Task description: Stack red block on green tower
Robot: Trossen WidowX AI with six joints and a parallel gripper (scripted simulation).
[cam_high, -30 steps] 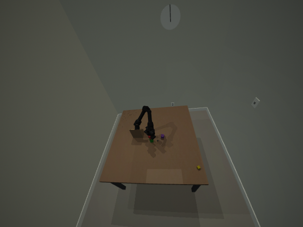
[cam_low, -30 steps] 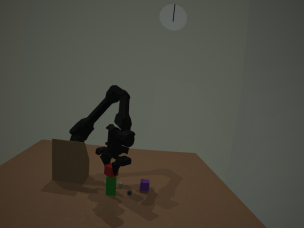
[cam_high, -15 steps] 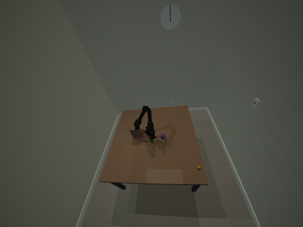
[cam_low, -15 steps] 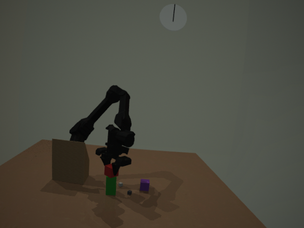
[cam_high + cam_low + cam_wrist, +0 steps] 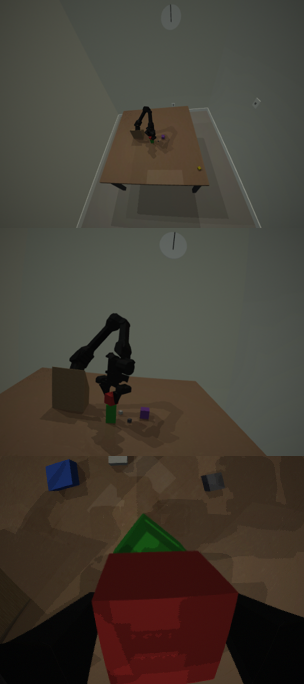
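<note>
The red block lies 1 cm above my gripper tip. The rest, counted from my gripper tip: purple cube 17 cm ahead, 8 cm below, 6 cm to the left; then blue cube 10 cm to the left, 9 cm below; then yellow cube 56 cm ahead, 41 cm to the right, 8 cm below.
</note>
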